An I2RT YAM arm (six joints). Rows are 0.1 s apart.
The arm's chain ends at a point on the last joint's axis. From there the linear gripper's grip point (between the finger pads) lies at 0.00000 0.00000 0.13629 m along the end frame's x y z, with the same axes.
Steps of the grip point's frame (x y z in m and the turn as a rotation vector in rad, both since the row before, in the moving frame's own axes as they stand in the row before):
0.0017, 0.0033, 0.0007, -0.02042, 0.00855, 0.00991
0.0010, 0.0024, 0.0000, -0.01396, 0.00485, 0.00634
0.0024, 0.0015, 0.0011, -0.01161, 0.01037, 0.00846
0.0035, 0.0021, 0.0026, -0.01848, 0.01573, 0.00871
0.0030, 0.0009, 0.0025, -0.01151, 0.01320, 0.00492
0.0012, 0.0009, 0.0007, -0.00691, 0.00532, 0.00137
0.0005, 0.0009, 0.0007, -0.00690, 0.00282, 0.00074
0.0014, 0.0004, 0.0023, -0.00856, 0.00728, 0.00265
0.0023, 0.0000, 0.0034, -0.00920, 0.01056, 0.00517
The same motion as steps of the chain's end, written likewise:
0.0005, 0.0005, 0.0007, -0.02042, 0.00855, 0.00991
0.0003, 0.0005, 0.0000, -0.01396, 0.00485, 0.00634
0.0010, -0.0001, 0.0011, -0.01161, 0.01037, 0.00846
0.0014, -0.0004, 0.0026, -0.01848, 0.01573, 0.00871
0.0012, -0.0007, 0.0025, -0.01151, 0.01320, 0.00492
0.0005, 0.0000, 0.0007, -0.00691, 0.00532, 0.00137
0.0001, 0.0000, 0.0007, -0.00690, 0.00282, 0.00074
0.0004, -0.0008, 0.0023, -0.00856, 0.00728, 0.00265
0.0009, -0.0013, 0.0034, -0.00920, 0.01056, 0.00517

